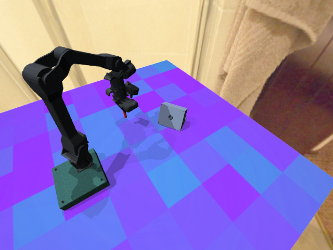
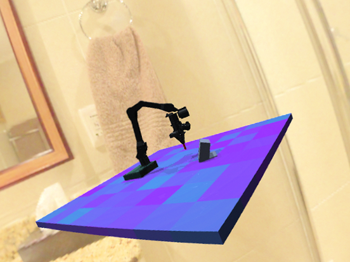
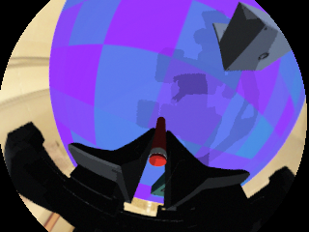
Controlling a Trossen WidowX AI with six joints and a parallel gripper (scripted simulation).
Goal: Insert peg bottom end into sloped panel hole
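Now: the panel 210 mm ahead of my gripper tip, 120 mm to the right of it and 40 mm below it. Round my gripper tip: red round peg: 20 mm above.
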